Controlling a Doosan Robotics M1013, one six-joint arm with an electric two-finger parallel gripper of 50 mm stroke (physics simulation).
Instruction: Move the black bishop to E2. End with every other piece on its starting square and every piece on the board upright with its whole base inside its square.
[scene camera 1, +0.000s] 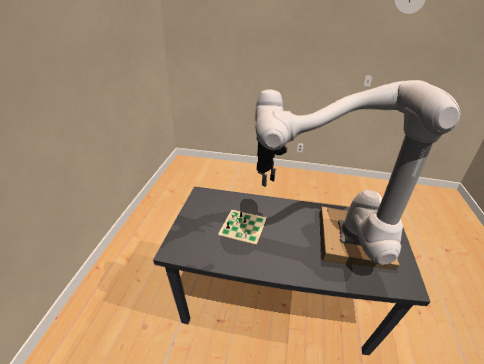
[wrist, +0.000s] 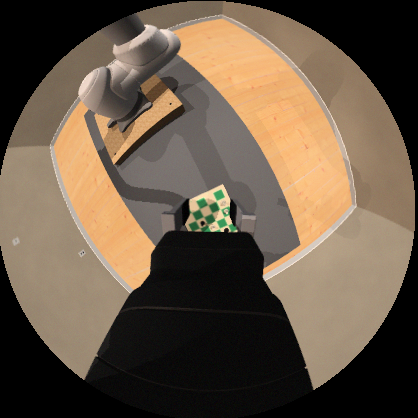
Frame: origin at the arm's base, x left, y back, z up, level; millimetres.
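Seen in the pictures: gripper, fingertip midpoint: (scene camera 1: 268, 183) (wrist: 209, 206); arm's base at its link origin: (scene camera 1: 354, 234) (wrist: 129, 107).
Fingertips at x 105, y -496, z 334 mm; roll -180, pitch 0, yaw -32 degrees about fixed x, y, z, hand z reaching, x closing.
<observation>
Pixels of each thing's top centre, then the offset from my fingertips to it. Level surfaces: height alone.
- cream chessboard at its top centre: (wrist: 209, 218) (scene camera 1: 243, 225) dx -79, dy -124, dz -372 mm
- third dark piece at its top centre: (scene camera 1: 228, 222) dx -45, dy -203, dz -328 mm
- dark table at its surface level: dz -378 mm
The green and cream chessboard (scene camera 1: 223, 235) (wrist: 212, 192) lies flat on the table. Several small pieces stand on it. Three are dark: one dark piece (scene camera 1: 241, 214) near the back edge, another dark piece (scene camera 1: 244, 220) just in front of it, and a third dark piece (scene camera 1: 228, 226) toward the left side. Which one is the black bishop is too small to tell, and no square labels are readable. Pale pieces are also on the board. My gripper (scene camera 1: 268, 180) (wrist: 209, 206) is open and empty, high above the board. In the wrist view the gripper body hides part of the board.
The dark table (scene camera 1: 295, 262) (wrist: 165, 175) carries the board at its left part. The robot base stands on a wooden block (scene camera 1: 332, 245) (wrist: 160, 112) at the right. The arm (scene camera 1: 345, 102) reaches across above the table. Walls stand behind and at the left.
</observation>
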